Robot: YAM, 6 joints.
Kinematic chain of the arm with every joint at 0, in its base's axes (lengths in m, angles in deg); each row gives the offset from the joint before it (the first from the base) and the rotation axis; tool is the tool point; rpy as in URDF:
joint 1: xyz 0 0 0.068 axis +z
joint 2: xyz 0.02 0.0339 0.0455 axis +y
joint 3: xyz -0.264 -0.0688 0 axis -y
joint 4: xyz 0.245 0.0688 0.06 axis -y
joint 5: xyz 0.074 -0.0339 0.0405 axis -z
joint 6: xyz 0.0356 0 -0.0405 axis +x
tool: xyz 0 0 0 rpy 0 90 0
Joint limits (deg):
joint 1: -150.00..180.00
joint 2: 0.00..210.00
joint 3: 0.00..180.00
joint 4: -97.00..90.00
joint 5: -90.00..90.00
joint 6: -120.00..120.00
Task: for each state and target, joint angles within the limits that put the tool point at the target. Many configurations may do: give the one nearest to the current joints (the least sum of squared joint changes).
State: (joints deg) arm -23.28 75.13 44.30 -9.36 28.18 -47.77
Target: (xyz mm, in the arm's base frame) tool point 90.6 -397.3 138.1
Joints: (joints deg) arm -74.74 113.62 66.02 0.69 28.84 -47.77
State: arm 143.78 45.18 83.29 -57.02 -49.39 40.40
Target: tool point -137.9 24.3 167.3
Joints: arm 159.31 64.97 30.95 -60.27 -46.90 40.40
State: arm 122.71 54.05 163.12 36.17 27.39 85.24
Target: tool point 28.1 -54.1 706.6
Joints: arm 105.05 65.78 130.66 36.38 21.57 85.24
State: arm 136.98 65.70 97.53 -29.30 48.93 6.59
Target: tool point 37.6 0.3 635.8
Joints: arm 135.79 51.53 117.05 -21.70 47.94 6.59
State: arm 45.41 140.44 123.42 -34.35 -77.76 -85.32
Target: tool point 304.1 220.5 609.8
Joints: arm 31.93 120.64 161.83 -1.44 -47.68 -85.32
